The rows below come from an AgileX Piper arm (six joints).
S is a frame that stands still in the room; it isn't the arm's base.
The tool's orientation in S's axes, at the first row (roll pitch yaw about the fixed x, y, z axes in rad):
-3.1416 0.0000 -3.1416
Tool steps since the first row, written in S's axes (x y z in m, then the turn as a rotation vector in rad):
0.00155 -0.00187 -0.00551 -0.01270 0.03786 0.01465
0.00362 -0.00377 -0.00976 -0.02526 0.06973 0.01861
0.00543 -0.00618 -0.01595 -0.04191 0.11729 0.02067
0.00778 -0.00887 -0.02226 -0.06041 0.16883 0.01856
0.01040 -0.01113 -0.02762 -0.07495 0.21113 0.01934
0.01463 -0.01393 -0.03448 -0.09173 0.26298 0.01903
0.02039 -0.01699 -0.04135 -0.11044 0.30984 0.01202
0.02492 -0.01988 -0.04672 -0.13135 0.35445 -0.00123
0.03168 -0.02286 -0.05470 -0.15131 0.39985 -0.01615
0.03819 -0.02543 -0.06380 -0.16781 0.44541 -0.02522
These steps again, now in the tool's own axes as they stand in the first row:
-0.00155 -0.00187 0.00551 0.01270 0.03786 -0.01465
-0.00362 -0.00377 0.00976 0.02526 0.06973 -0.01861
-0.00543 -0.00618 0.01595 0.04191 0.11729 -0.02067
-0.00778 -0.00887 0.02226 0.06041 0.16883 -0.01856
-0.01040 -0.01113 0.02762 0.07495 0.21113 -0.01934
-0.01463 -0.01393 0.03448 0.09173 0.26298 -0.01903
-0.02039 -0.01699 0.04135 0.11044 0.30984 -0.01202
-0.02492 -0.01988 0.04672 0.13135 0.35445 0.00123
-0.03168 -0.02286 0.05470 0.15131 0.39985 0.01615
-0.03819 -0.02543 0.06380 0.16781 0.44541 0.02522

